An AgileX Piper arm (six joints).
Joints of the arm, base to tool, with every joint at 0 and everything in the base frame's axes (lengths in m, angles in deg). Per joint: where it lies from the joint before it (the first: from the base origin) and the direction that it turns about. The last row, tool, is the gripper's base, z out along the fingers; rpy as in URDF.
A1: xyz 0.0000 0.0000 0.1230 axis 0 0 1
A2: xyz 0.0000 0.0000 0.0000 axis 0 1 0
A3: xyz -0.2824 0.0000 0.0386 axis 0 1 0
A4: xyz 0.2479 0.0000 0.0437 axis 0.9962 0 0.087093
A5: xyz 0.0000 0.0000 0.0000 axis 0 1 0
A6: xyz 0.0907 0.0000 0.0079 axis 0.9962 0 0.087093
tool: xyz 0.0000 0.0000 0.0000 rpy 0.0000 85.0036 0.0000
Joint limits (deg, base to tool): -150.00..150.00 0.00..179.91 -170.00..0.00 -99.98..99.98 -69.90..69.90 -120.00..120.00
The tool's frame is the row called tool.
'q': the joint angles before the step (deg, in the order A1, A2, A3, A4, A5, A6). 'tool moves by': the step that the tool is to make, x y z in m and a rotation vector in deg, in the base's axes. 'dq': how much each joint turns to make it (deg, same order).
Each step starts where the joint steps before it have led.
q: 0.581, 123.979, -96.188, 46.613, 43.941, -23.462
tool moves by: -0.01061, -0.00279, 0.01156, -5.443, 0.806, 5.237
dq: 0.001, -2.204, 0.001, -6.995, 4.185, 0.009
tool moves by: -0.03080, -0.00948, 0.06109, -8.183, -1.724, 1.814
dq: -0.001, -9.623, 0.736, -12.005, 5.724, 5.721
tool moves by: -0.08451, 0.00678, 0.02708, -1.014, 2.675, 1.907
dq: 1.414, -17.211, 17.584, -1.591, 2.204, 0.969
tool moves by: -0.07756, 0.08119, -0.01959, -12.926, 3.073, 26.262
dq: 19.351, -7.628, 11.545, -11.334, 2.924, -3.624
